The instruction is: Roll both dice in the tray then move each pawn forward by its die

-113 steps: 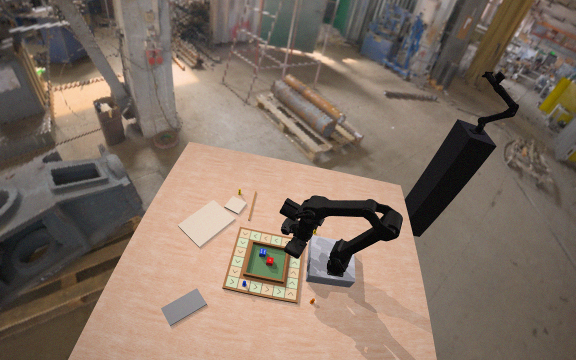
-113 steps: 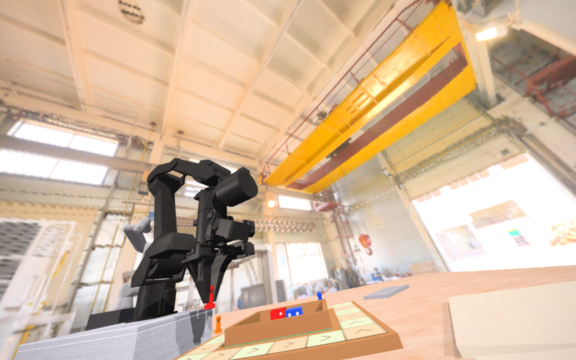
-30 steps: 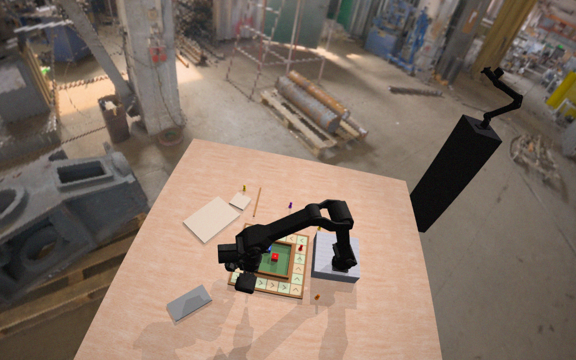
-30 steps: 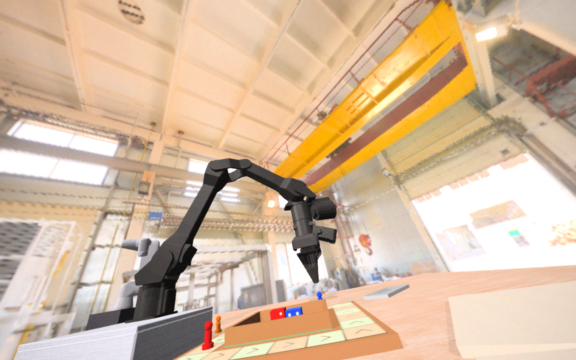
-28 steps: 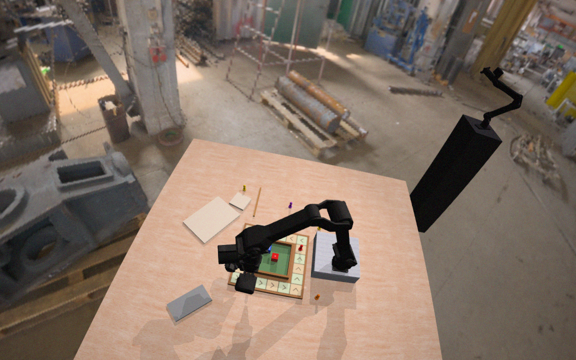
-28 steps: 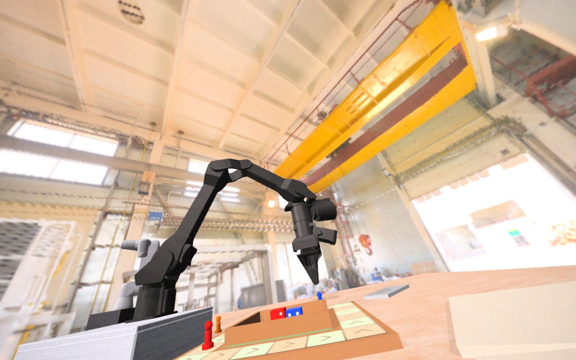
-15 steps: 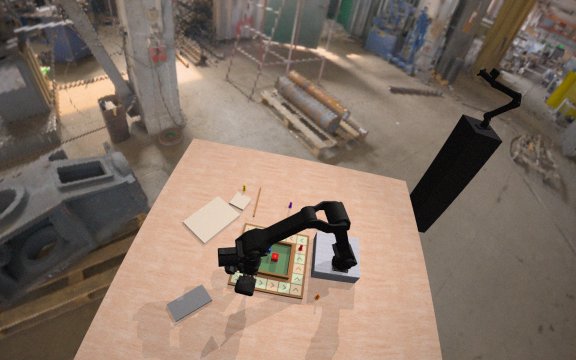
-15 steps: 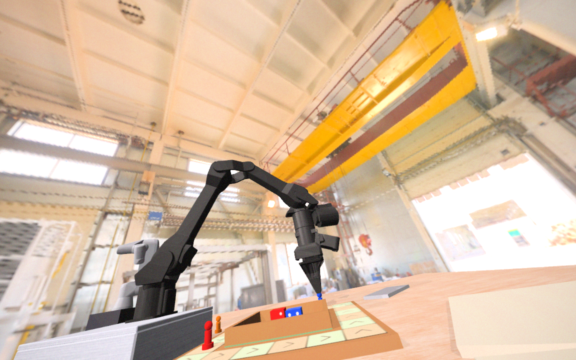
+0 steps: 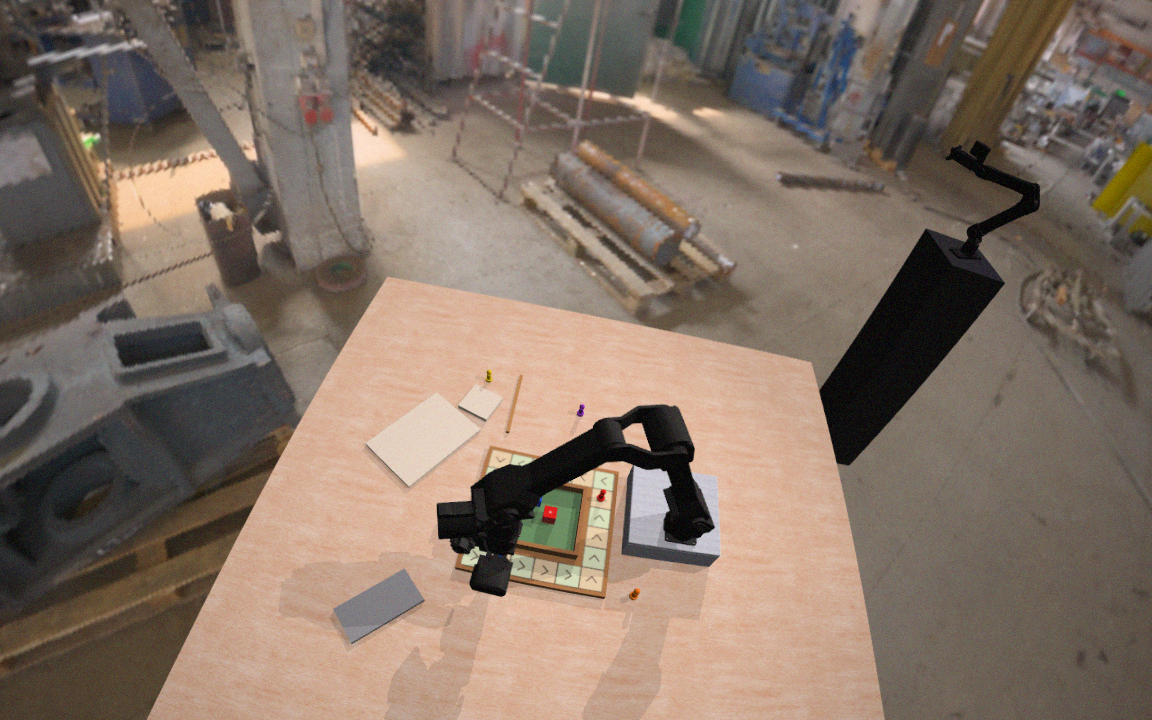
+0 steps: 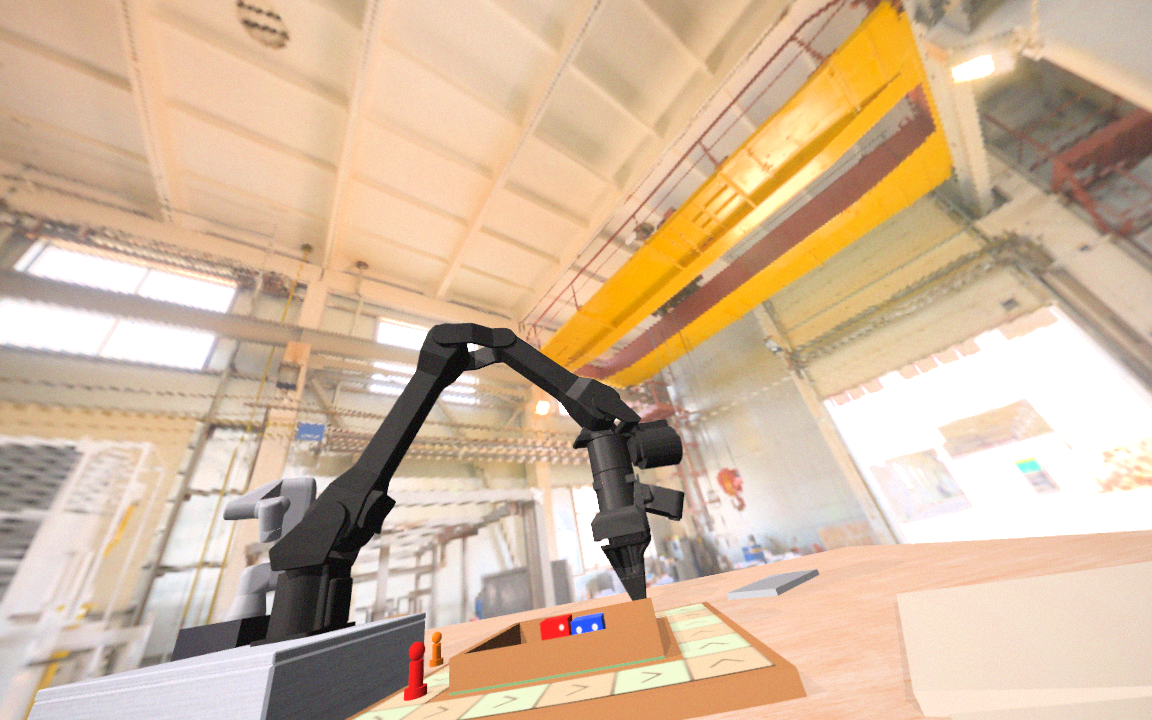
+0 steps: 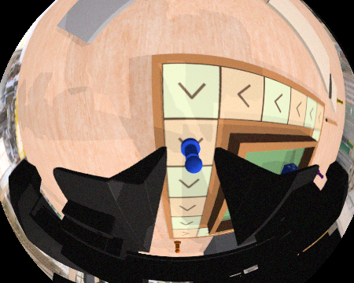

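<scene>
Right now the red pawn is 170 mm behind my gripper tip and 180 mm to the right of it. Round my gripper tip: blue pawn (right at my gripper tip); then grey card (190 mm ahead, 140 mm to the left, 20 mm below); then green tray (60 mm behind, 110 mm to the right, 20 mm below).
</scene>
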